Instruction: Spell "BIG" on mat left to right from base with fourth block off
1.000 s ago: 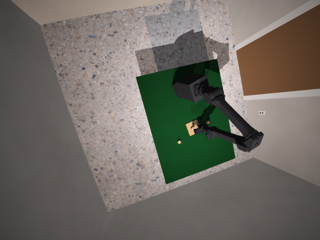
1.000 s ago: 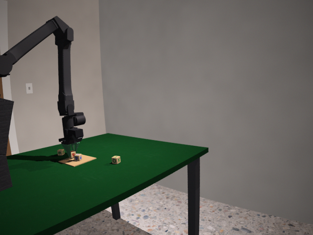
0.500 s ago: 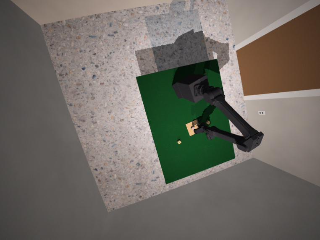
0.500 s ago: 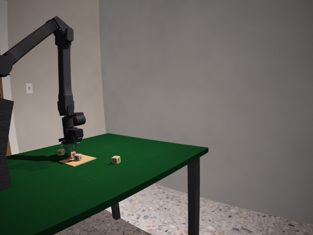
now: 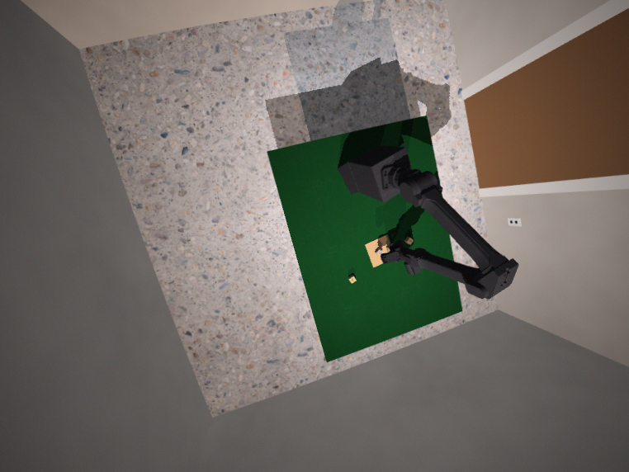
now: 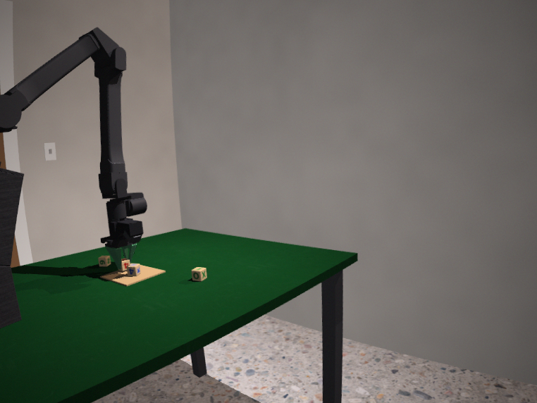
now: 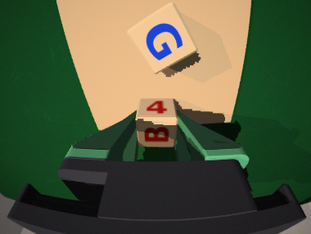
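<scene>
Right now the B block is right at my hand. Round my hand: I block 120 mm to the left, 10 mm below, 10 mm behind; then tan mat 50 mm to the right, 20 mm below.
</scene>
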